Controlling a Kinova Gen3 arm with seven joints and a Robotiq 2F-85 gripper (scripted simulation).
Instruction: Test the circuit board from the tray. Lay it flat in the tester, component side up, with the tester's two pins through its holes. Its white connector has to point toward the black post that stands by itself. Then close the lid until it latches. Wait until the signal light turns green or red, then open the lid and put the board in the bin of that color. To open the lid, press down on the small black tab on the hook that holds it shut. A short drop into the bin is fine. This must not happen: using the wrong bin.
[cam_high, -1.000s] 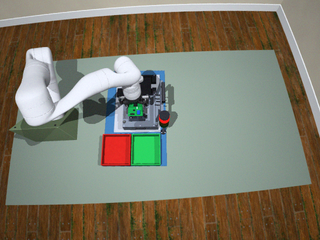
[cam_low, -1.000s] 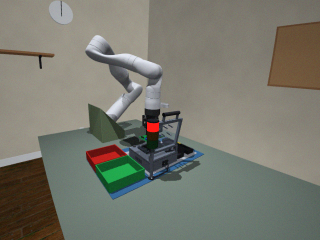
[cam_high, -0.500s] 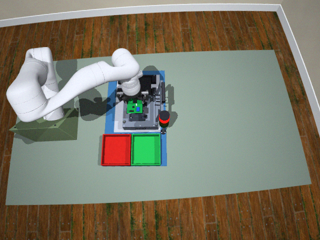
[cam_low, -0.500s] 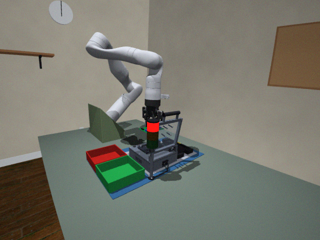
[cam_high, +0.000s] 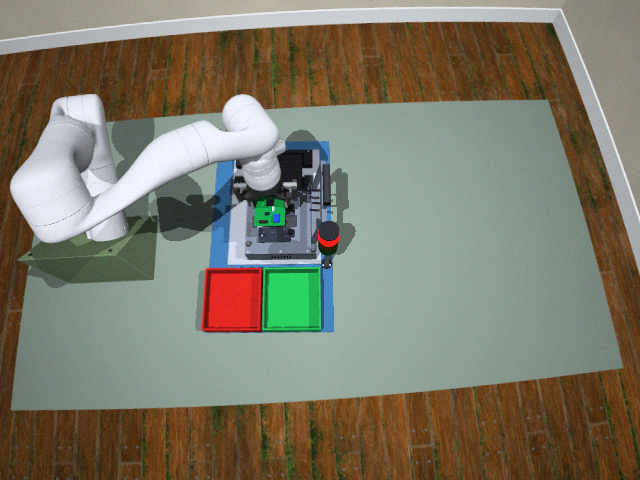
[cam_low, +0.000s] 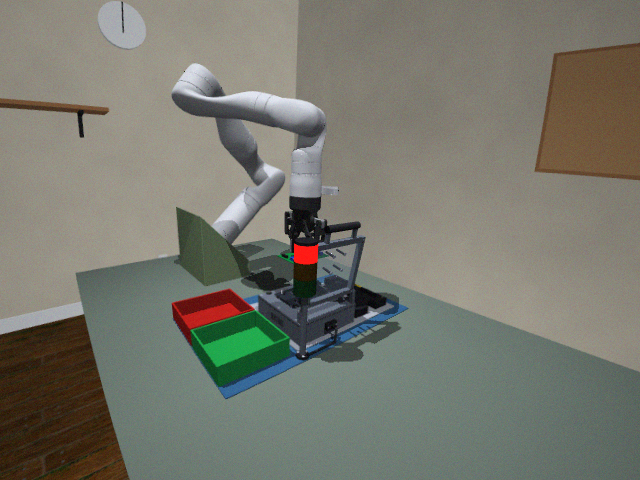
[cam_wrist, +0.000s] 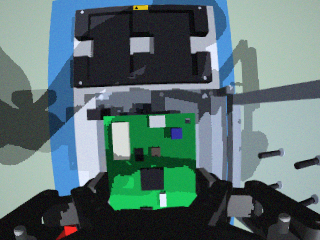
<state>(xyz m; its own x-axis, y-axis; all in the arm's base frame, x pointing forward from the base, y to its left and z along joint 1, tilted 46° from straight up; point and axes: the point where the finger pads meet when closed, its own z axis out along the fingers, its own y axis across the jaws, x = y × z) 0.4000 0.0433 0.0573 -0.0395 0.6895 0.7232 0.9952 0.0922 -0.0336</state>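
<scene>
Right now my hand is 10 cm past the red bin, 20 cm to the left of it and 17 cm above it. Also, from my hand: nest: 1 cm ahead, 1 cm to the left, 11 cm below; green circuit board: 1 cm below; clear lid: 12 cm ahead.
</scene>
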